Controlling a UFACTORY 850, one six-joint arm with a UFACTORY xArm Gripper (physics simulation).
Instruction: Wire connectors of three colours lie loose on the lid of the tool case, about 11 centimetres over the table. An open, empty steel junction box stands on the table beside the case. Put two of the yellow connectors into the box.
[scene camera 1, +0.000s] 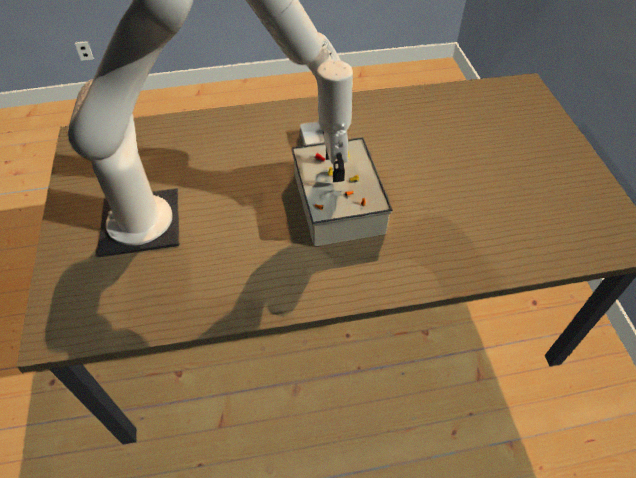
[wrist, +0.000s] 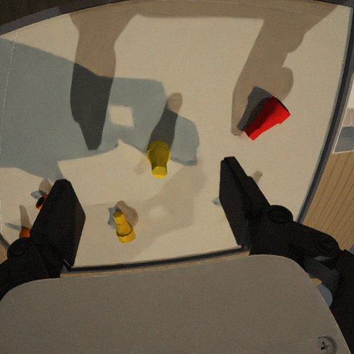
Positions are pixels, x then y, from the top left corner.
Labels:
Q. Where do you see a tool case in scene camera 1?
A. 343, 218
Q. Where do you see my gripper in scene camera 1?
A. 334, 169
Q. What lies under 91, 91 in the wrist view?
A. A tool case.

